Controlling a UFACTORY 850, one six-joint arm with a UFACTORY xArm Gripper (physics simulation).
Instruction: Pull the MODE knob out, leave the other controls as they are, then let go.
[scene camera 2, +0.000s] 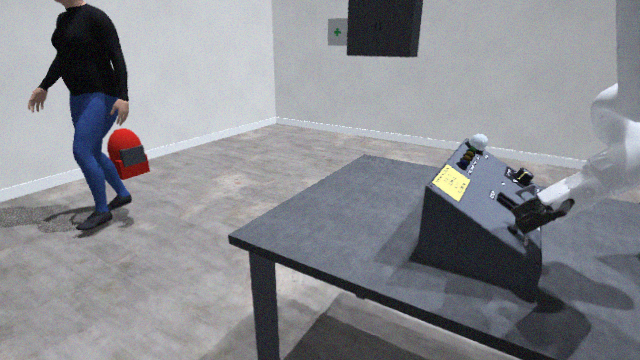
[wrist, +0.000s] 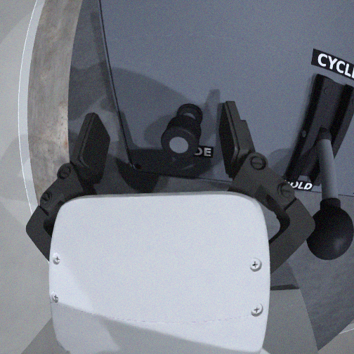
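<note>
The MODE knob (wrist: 182, 134) is a black round knob with a pale cap centre, on a narrower stem near the panel's lower left corner in the wrist view. Part of its label (wrist: 203, 151), "DE", shows beside it; the rest is hidden. My gripper (wrist: 159, 118) (scene camera 2: 521, 219) is open and empty. In the wrist view the knob lies between the two fingers, nearer the right finger, with a gap on both sides. The grey sloped control panel (scene camera 2: 450, 240) (wrist: 165, 40) stands on the table. How far the fingertips are above the panel is hard to tell.
The CYCLE lever (wrist: 330, 228) with a black ball end and slot is right of my right finger. A yellow note (scene camera 2: 451, 183), a white dome (scene camera 2: 478, 142) and a black-and-yellow control (scene camera 2: 524, 175) are on the panel. A person (scene camera 2: 92, 55) is beyond the table (scene camera 2: 320, 215).
</note>
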